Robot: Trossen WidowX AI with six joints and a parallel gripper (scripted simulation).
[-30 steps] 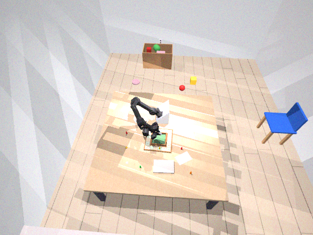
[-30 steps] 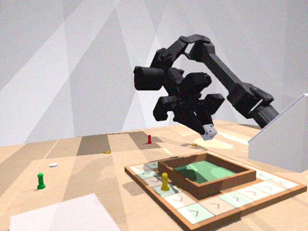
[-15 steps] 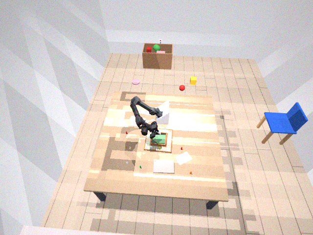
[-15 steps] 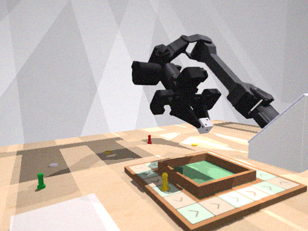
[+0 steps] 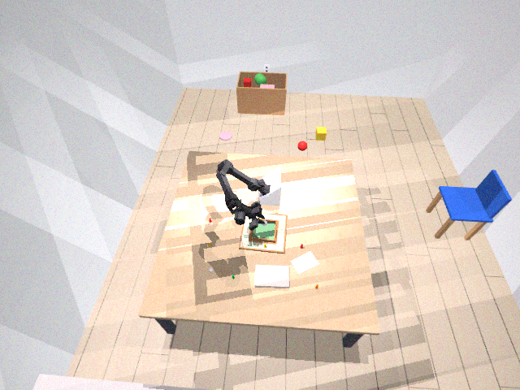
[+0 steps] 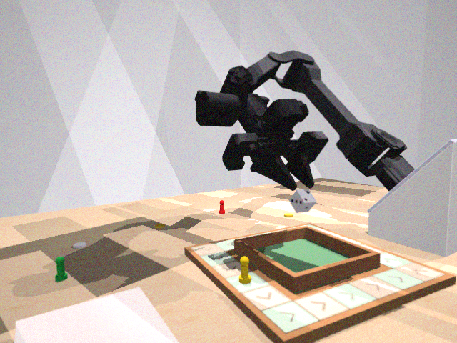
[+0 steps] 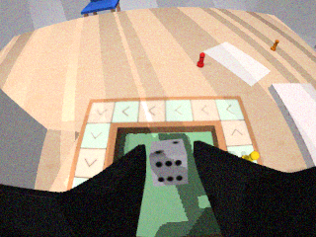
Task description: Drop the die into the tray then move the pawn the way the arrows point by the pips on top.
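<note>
The white die is 20 mm below my gripper tip. Also, from my gripper tip: yellow pawn: 110 mm ahead, 20 mm to the left, 100 mm below; then green pawn: 330 mm ahead, 150 mm to the right, 110 mm below; then green dice tray: 120 mm below.
</note>
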